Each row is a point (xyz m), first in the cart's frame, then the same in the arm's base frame.
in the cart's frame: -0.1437 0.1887 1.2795
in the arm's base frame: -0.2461 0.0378 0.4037
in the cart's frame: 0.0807 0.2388 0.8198
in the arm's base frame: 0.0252 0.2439 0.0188
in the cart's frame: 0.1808 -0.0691 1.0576
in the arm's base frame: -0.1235 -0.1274 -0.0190
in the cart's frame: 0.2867 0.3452 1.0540
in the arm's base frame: 0.2157 0.0333 0.1860
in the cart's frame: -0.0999 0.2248 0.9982
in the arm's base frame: -0.1487 0.2177 0.2023
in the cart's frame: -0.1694 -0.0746 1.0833
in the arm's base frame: -0.4005 0.0435 0.1128
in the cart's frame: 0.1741 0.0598 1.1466
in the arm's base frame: -0.0617 -0.1150 0.1245
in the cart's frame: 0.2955 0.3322 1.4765
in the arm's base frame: 0.1526 -0.2559 0.4879
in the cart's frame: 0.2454 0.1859 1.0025
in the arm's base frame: 0.0926 0.0066 0.0683
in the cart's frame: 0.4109 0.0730 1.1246
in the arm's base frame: 0.1322 -0.2226 0.0375
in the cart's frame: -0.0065 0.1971 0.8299
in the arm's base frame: -0.0693 0.2630 0.0307
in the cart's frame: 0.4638 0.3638 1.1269
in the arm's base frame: 0.3530 -0.1014 0.1921
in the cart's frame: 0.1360 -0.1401 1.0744
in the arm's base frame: -0.2045 -0.1510 -0.0334
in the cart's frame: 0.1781 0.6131 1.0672
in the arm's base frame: 0.2963 0.2234 0.3888
